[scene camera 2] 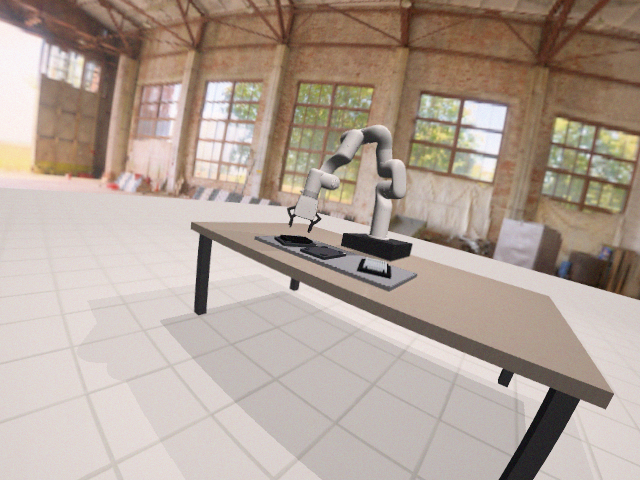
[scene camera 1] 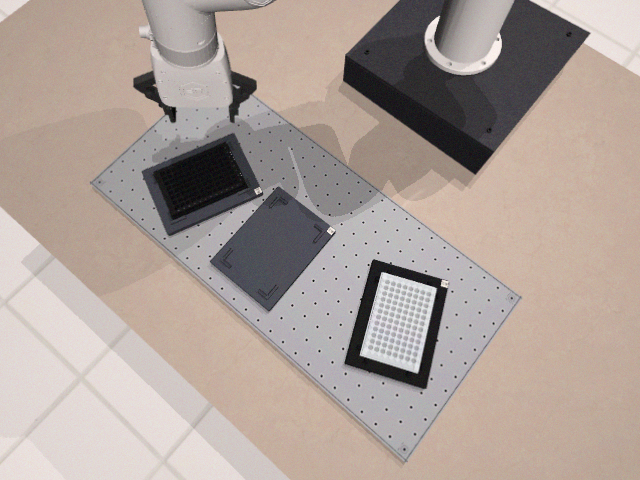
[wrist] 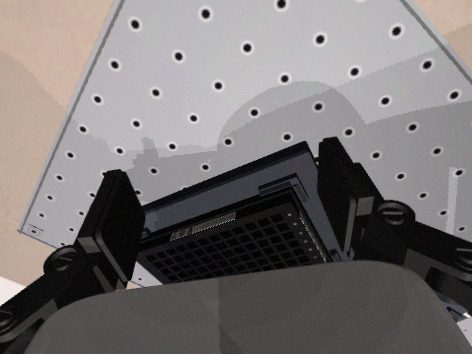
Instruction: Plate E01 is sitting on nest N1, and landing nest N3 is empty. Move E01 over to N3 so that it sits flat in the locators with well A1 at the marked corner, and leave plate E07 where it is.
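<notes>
A black well plate (scene camera 1: 201,178) (scene camera 2: 294,239) (wrist: 225,247) sits on a dark nest (scene camera 1: 206,210) (wrist: 240,182) at the left end of the perforated board. Its label is too unclear to read surely. The empty nest (scene camera 1: 271,250) (scene camera 2: 323,251), with corner locators and a white tag (scene camera 1: 330,230) at one corner, lies in the middle. A white well plate (scene camera 1: 398,322) (scene camera 2: 374,266) sits on a black nest (scene camera 1: 433,330) at the other end. My gripper (scene camera 1: 202,119) (scene camera 2: 300,228) (wrist: 225,179) is open and empty, above the board near the black plate; its fingers appear either side of this plate in the wrist view.
The perforated board (scene camera 1: 330,320) carries all three nests on the table (scene camera 1: 558,232) (scene camera 2: 465,310). The arm's black base block (scene camera 1: 413,98) (scene camera 2: 374,246) stands behind the board. White tags mark corners of the two occupied nests too.
</notes>
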